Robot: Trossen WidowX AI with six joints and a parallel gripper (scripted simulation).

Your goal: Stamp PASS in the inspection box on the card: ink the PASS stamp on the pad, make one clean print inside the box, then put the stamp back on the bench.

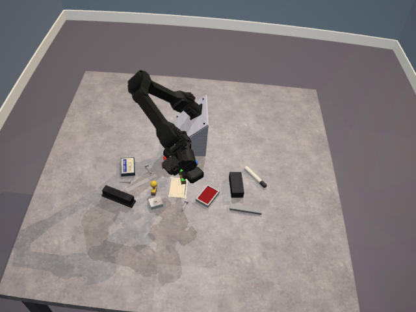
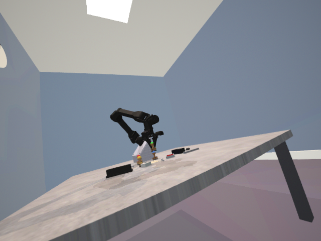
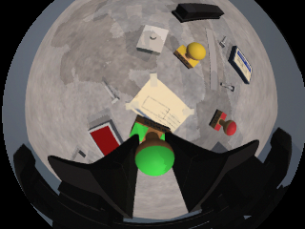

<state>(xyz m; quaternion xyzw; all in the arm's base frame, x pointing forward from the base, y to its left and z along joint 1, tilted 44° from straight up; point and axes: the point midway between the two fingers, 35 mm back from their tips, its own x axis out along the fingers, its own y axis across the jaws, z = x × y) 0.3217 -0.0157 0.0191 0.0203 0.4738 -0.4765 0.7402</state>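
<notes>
The cream card lies 1 cm behind my gripper tip, 2 cm to the right of it and 10 cm below it. Round my gripper tip: yellow-knobbed stamp 2 cm ahead, 12 cm to the right, 7 cm below; then red ink pad 2 cm ahead, 11 cm to the left, 9 cm below; then green-knobbed stamp right at my gripper tip.
</notes>
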